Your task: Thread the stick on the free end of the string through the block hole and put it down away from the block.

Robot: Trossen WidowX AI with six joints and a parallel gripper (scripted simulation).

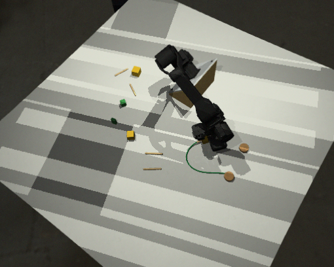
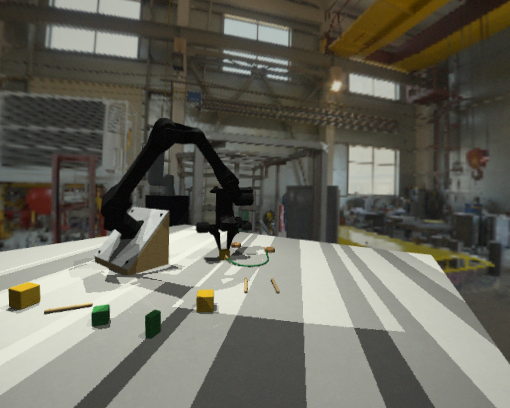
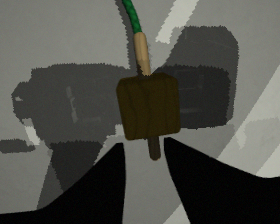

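The thin wooden stick lies 3 cm to the right of my gripper tip, 3 cm ahead of it and 1 cm below it. Round my gripper tip: yellow-brown block 49 cm to the right, 16 cm behind; then green cube 45 cm to the right, 3 cm ahead, 1 cm below; then round wooden button 14 cm to the left, 12 cm ahead, 1 cm below.
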